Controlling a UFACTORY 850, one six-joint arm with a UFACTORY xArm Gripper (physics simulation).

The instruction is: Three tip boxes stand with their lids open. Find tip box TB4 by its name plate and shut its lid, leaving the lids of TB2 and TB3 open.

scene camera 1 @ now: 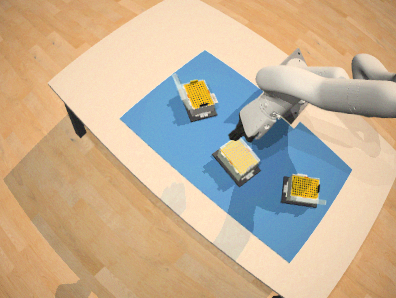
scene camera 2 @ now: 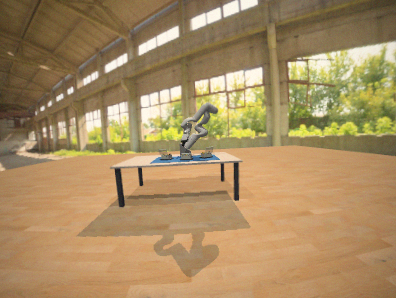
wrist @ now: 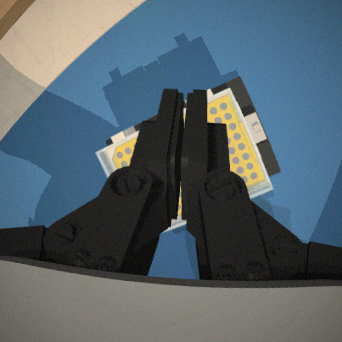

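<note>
The middle tip box (scene camera 1: 240, 156) (scene camera 2: 186, 156) (wrist: 240, 150) has its clear lid down flat over its yellow tip rack. Its name plate is too small or blurred to read. The upper left box (scene camera 1: 198, 95) has its clear lid (scene camera 1: 178, 85) standing up. The lower right box (scene camera 1: 305, 187) has its lid (scene camera 1: 322, 202) open. Their plates cannot be read either. My gripper (scene camera 1: 234, 136) (wrist: 185, 119) is shut and empty. It is above the middle box's upper edge in the scene camera 1 view, and its fingers cover part of that box in the wrist view.
The boxes stand on a blue mat (scene camera 1: 155, 120) on a pale table (scene camera 1: 105, 65) (scene camera 2: 130, 163). The arm (scene camera 1: 320, 92) (scene camera 2: 194, 142) reaches in from the right in the scene camera 1 view, over the mat's upper right side. Both outer boxes stand apart from the middle one.
</note>
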